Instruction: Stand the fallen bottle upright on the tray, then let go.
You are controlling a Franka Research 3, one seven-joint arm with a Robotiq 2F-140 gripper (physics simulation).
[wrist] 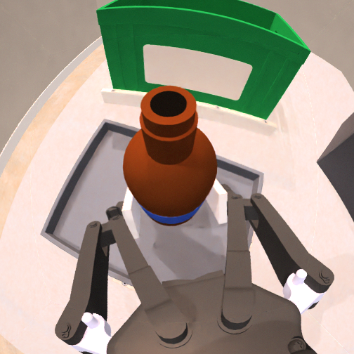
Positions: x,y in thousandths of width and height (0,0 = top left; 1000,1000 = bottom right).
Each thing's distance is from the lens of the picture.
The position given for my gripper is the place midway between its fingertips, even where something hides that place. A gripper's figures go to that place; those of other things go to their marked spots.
my gripper (479,521): 22 cm
brown bottle (479,470): 11 cm
